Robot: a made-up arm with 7 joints. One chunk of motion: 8 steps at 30 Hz.
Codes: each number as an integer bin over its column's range. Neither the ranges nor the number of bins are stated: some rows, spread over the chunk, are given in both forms.
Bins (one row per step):
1: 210 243 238 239 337 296 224
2: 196 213 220 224 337 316 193
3: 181 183 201 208 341 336 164
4: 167 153 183 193 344 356 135
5: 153 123 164 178 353 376 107
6: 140 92 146 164 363 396 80
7: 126 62 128 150 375 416 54
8: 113 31 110 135 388 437 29
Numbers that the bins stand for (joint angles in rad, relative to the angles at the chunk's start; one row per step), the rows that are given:
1: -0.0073 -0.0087 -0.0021 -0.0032 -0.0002 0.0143 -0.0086
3: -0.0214 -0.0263 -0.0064 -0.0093 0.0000 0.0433 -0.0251
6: -0.0415 -0.0530 -0.0129 -0.0179 0.0013 0.0867 -0.0481
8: -0.0547 -0.0709 -0.0171 -0.0236 0.0028 0.1164 -0.0621
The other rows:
2: -0.0141 -0.0175 -0.0042 -0.0062 -0.0002 0.0288 -0.0171
4: -0.0283 -0.0351 -0.0085 -0.0122 0.0002 0.0578 -0.0330
5: -0.0351 -0.0439 -0.0107 -0.0152 0.0007 0.0723 -0.0407
7: -0.0484 -0.0618 -0.0150 -0.0206 0.0020 0.1012 -0.0552

